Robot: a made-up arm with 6 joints.
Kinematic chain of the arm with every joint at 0, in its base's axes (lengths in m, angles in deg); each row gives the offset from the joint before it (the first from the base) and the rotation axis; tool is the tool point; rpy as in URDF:
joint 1: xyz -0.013 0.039 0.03 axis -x
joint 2: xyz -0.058 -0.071 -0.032 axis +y
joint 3: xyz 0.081 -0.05 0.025 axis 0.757 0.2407 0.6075
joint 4: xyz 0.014 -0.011 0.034 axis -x
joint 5: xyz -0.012 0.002 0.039 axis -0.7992 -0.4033 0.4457
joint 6: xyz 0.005 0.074 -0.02 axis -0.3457 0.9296 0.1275
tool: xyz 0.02 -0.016 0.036 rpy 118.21 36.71 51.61
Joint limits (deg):
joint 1: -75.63..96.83
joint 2: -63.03..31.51
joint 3: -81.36..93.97
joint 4: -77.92..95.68
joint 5: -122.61..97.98
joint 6: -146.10..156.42
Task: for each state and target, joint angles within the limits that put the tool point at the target. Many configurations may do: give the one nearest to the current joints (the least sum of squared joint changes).
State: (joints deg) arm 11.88 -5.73 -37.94 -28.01 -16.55 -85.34
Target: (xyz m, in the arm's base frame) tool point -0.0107 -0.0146 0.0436
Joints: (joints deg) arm -25.30 -13.90 -73.80 -45.30 5.61 -97.69
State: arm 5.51 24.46 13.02 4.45 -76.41 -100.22
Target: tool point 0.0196 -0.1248 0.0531
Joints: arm -33.13 -1.67 20.24 -3.81 -68.69 -98.78
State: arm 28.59 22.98 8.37 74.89 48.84 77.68
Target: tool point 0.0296 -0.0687 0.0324
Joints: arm 38.73 19.38 27.70 61.58 43.15 60.19
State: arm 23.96 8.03 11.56 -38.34 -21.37 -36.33
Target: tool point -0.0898 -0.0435 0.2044
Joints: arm 21.82 -40.17 2.26 -39.00 -17.85 -42.21
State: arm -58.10 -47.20 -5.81 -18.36 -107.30 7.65
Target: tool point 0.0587 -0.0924 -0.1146
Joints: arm -74.67 -15.53 13.34 -35.36 -98.54 2.97
